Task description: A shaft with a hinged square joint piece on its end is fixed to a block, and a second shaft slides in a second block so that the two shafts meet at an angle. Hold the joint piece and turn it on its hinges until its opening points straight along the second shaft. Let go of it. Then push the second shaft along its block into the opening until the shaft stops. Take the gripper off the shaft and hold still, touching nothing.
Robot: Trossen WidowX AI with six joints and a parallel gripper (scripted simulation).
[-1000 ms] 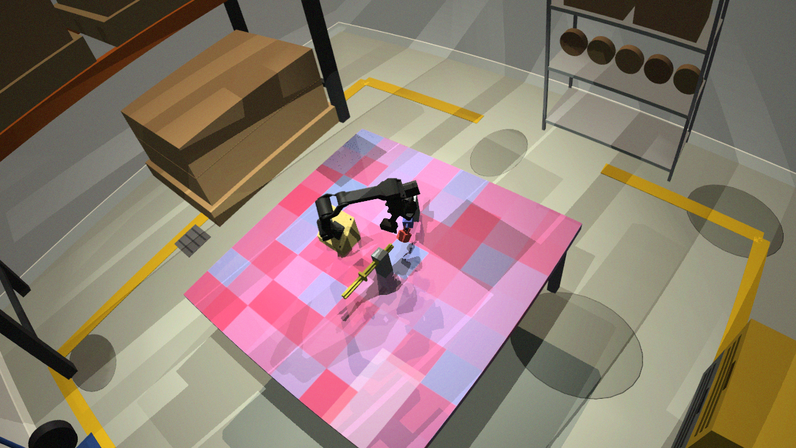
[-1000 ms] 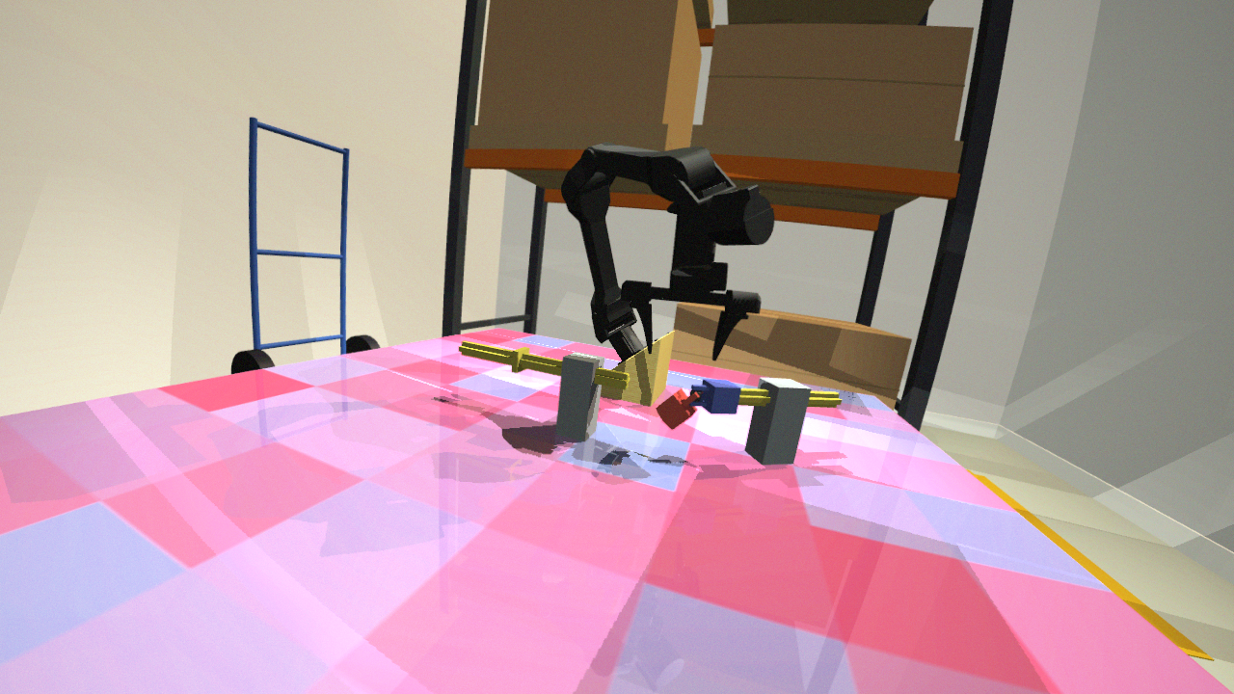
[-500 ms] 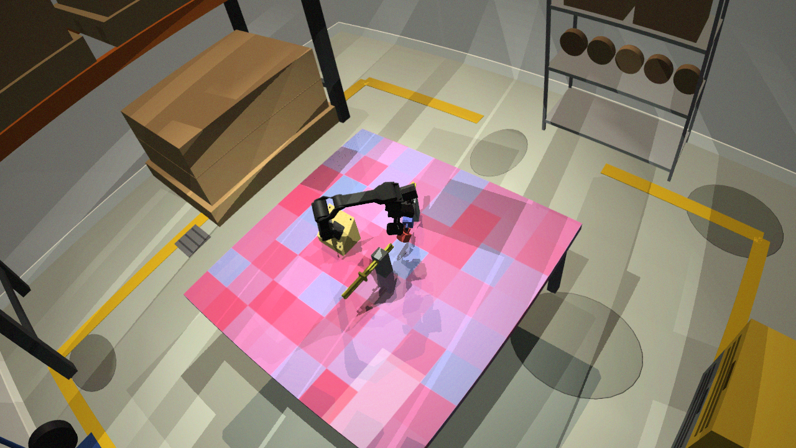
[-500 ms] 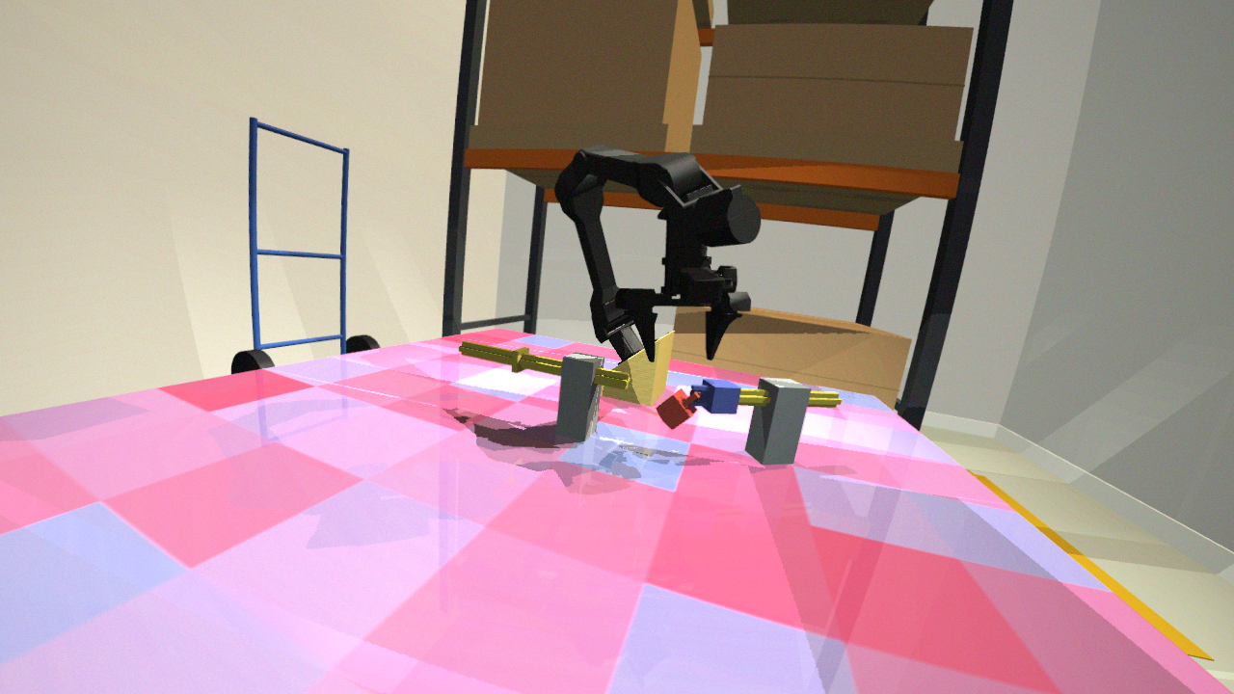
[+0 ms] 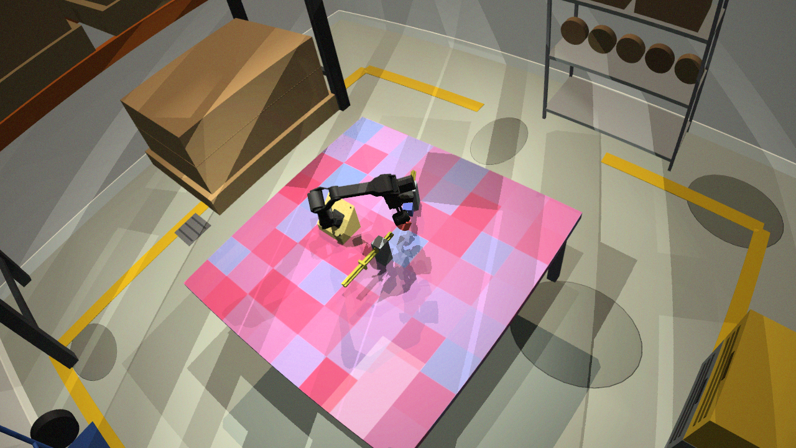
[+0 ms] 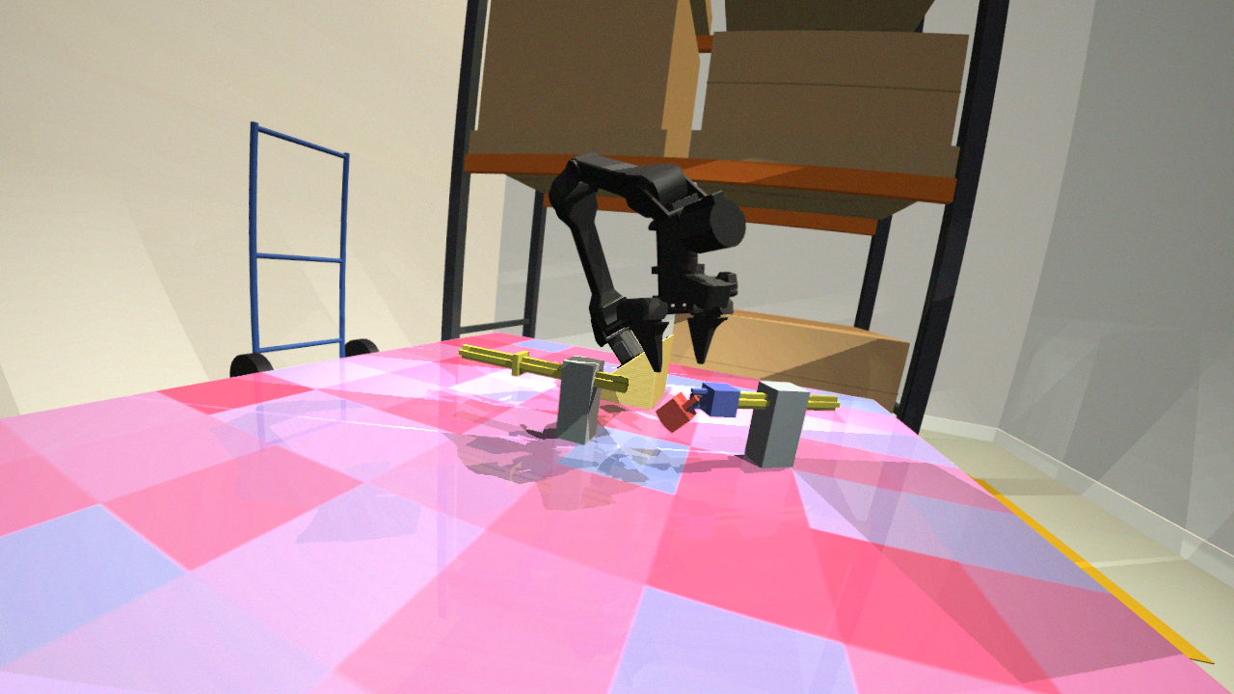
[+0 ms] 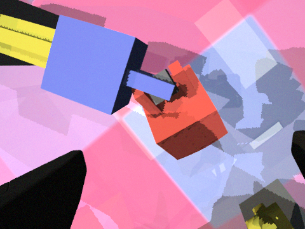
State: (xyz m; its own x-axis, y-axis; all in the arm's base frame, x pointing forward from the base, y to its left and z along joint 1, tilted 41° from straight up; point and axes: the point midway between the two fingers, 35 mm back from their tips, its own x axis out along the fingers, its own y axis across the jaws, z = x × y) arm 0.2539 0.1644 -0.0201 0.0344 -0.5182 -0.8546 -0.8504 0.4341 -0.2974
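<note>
The red joint piece is 1 cm to the left of my gripper tip and 6 cm below it.
</note>
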